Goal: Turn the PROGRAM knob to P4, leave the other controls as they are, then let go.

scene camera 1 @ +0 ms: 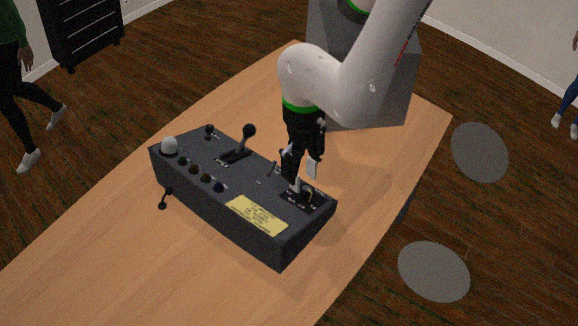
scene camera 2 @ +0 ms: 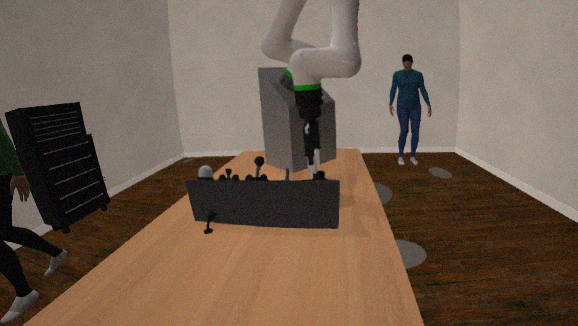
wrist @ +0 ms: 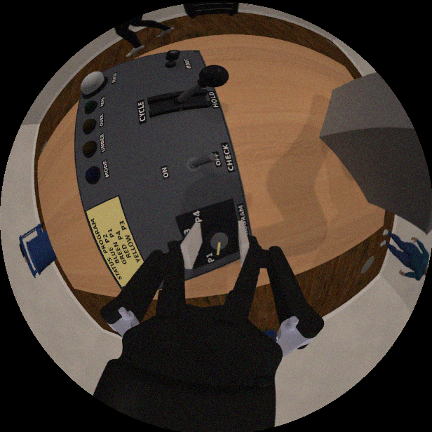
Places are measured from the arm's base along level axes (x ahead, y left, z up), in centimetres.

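Pixels of known places: gripper, fingertip midpoint: point(scene camera 1: 302, 183) point(scene camera 2: 314, 169); arm's base, origin of the base link: point(scene camera 1: 358, 5) point(scene camera 2: 291, 83).
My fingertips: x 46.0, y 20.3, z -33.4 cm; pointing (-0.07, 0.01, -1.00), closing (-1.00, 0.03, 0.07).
For each thing: its top centre in the pictures, then the offset to it from my fingertips. "*": a spot on its surface instead.
- PROGRAM knob, middle of its top: point(scene camera 1: 306, 187) point(scene camera 2: 318, 169) dx +0.6, dy +1.8, dz +0.3 cm
- CHECK toggle, middle of its top: point(scene camera 1: 271, 163) dx +1.3, dy -10.2, dz +0.5 cm
- CYCLE lever, middle of its top: point(scene camera 1: 249, 125) point(scene camera 2: 258, 156) dx -1.7, dy -22.7, dz +4.3 cm
- white dome, surface spot: point(scene camera 1: 169, 145) * dx +21.3, dy -31.1, dz +6.3 cm
- yellow note, surface spot: point(scene camera 1: 257, 215) * dx +16.8, dy +0.6, dz +2.3 cm
The PROGRAM knob point(scene camera 1: 306, 193) point(scene camera 2: 320, 176) point(wrist: 219, 240) is a dark round knob with a yellow pointer line, on a black plate at one end of the grey control box point(scene camera 1: 225, 217) point(scene camera 2: 265, 205) point(wrist: 135, 190). In the wrist view the pointer is on the side of the P1 label point(wrist: 210, 257); the P4 label point(wrist: 198, 216) shows higher up, and P2 is hidden by a finger. My gripper point(scene camera 1: 303, 176) point(scene camera 2: 314, 167) point(wrist: 219, 231) is partly open, pointing down. Its pale pads stand on either side of the knob in the wrist view, with gaps, gripping nothing.
The CHECK toggle point(scene camera 1: 271, 169) point(wrist: 202, 162) is beside the knob plate. The CYCLE lever point(scene camera 1: 248, 131) point(scene camera 2: 259, 162) point(wrist: 213, 76) stands tall farther along. A white dome point(scene camera 1: 169, 145) point(wrist: 93, 83), several buttons and a yellow note point(scene camera 1: 257, 215) point(wrist: 115, 240) are on the box. The grey pedestal point(scene camera 2: 280, 120) stands behind.
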